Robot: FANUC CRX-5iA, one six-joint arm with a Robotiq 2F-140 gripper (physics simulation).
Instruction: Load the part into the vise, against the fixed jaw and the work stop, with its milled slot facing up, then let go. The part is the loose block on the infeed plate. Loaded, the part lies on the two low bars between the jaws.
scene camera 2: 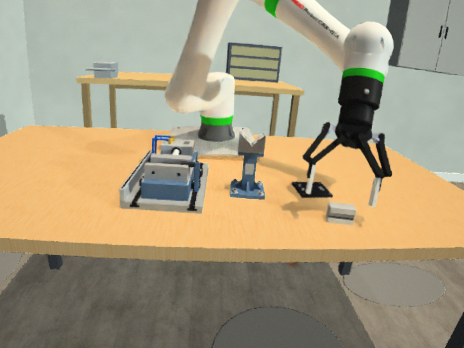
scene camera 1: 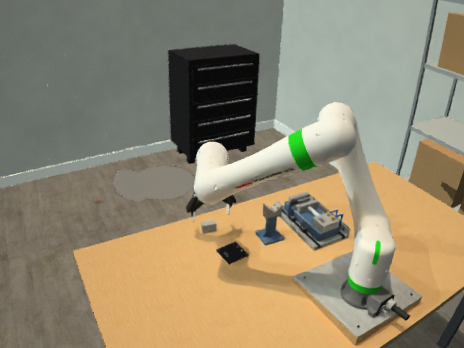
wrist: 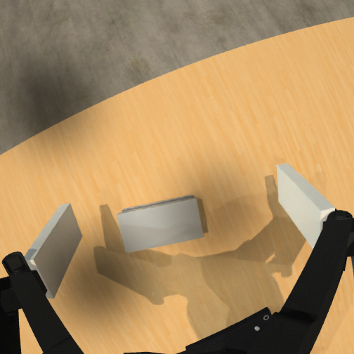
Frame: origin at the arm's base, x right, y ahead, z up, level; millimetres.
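Seen in the pictures: gripper, fingertip midpoint: [scene camera 2: 339,199] [scene camera 1: 210,215]; arm's base, origin of the base link: [scene camera 2: 216,135] [scene camera 1: 361,294].
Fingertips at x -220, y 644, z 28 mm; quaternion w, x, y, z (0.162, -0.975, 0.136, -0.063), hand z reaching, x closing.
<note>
Offsets run from my fingertips to a thing's top centre.
The part @[dx -18, dy -13, dz -22 mm] [scene camera 1: 208,226] [scene camera 2: 341,213] [wrist: 161,225], a small grey block, lies on the table beyond the infeed plate, near the table's edge. Its milled slot shows as a dark line along the side facing scene camera 2, so the slot faces sideways; a plain face is up. The black infeed plate @[dx -15, dy -187, dz -53 mm] [scene camera 1: 232,252] [scene camera 2: 322,191] lies flat, apart from the part. My gripper [scene camera 1: 211,215] [scene camera 2: 341,198] [wrist: 174,203] is wide open above the part, its fingers at either side and not touching it. The blue and grey vise @[dx +380, dy -210, dz +38 mm] [scene camera 1: 312,220] [scene camera 2: 166,190] stands well to the side; its work stop is hard to make out.
A blue stand with a V-shaped top [scene camera 1: 270,228] [scene camera 2: 249,167] rises between the infeed plate and the vise. The arm's base plate [scene camera 1: 320,287] is behind them. The wooden table's edge [scene camera 2: 225,250] runs close past the part.
</note>
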